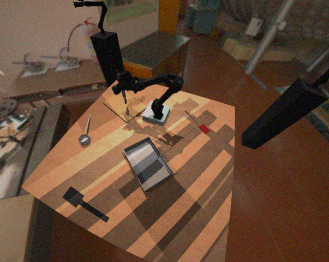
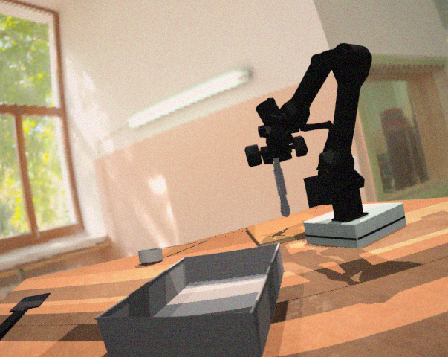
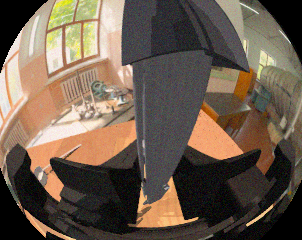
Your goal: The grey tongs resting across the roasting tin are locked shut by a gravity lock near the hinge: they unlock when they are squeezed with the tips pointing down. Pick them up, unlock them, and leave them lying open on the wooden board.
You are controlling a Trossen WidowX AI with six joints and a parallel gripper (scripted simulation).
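Right now the wooden board is 220 mm below my gripper tip. The rest, counted from my gripper tip: black spatula: 790 mm ahead, 200 mm to the left, 220 mm below; grey roasting tin: 400 mm ahead, 440 mm to the left, 200 mm below.
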